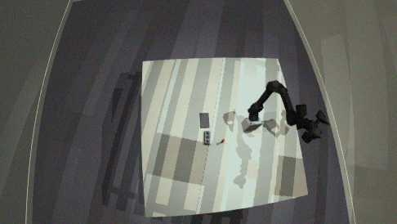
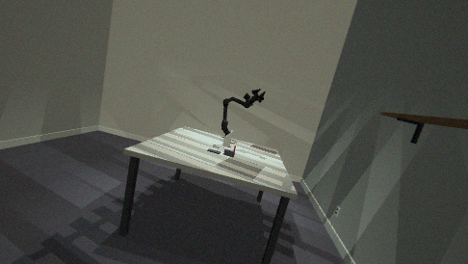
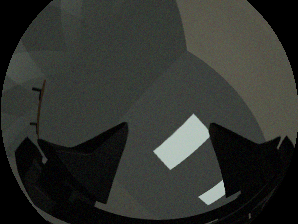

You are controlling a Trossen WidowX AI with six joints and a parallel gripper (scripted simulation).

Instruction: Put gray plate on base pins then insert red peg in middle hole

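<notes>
The gray plate lies 66 cm below my gripper tip, 51 cm ahead of it and 19 cm to the right of it. From my gripper tip the other things lie so: red peg (66 cm below, 40 cm ahead, 15 cm to the right).
</notes>
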